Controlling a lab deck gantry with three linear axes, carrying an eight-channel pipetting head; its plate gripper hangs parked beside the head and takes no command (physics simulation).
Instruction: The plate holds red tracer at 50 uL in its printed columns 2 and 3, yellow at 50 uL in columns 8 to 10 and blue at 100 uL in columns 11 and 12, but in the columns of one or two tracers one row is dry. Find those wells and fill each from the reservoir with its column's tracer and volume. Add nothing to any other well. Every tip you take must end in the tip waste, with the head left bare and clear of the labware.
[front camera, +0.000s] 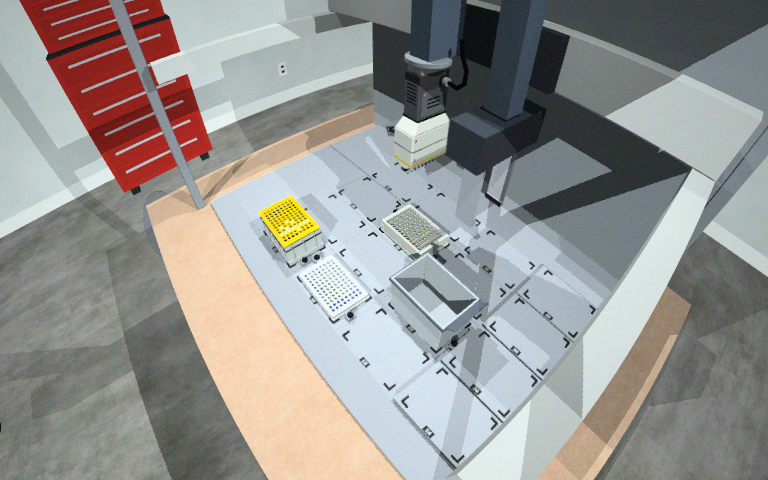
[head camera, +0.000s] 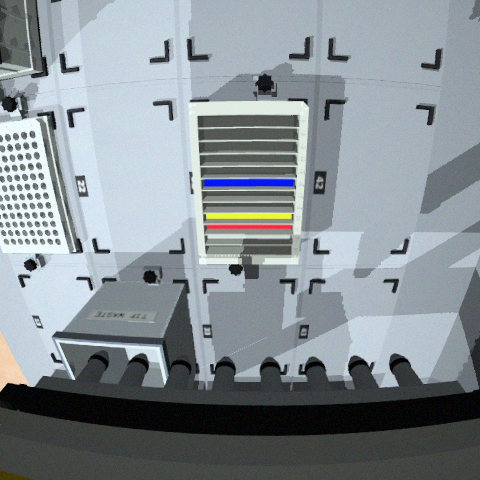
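Note:
The pipetting head (front camera: 421, 138) hangs high at the back of the deck, behind the reservoir. Its nozzles (head camera: 270, 366) are bare of tips. The plate gripper (front camera: 494, 199) hangs parked right of the head, open and empty; its far paddle is hidden. The reservoir (front camera: 386, 228) (head camera: 195, 215) shows blue, yellow and red lanes in the head view. The white plate (front camera: 334, 286) (head camera: 60, 220) shows blue wells near its front end in the front view; its dry wells cannot be made out. The yellow tip rack (front camera: 289, 221) stands behind the plate. The tip waste (front camera: 416, 314) (head camera: 135, 300) stands open-topped in front of the reservoir.
Black corner brackets and small knobs (head camera: 264, 83) mark the deck slots. A slanted grey post (front camera: 161, 110) rises at the left deck edge. A red drawer cabinet (front camera: 133, 107) stands behind it. A blue-grey column (front camera: 512, 56) carries the gripper's dark block.

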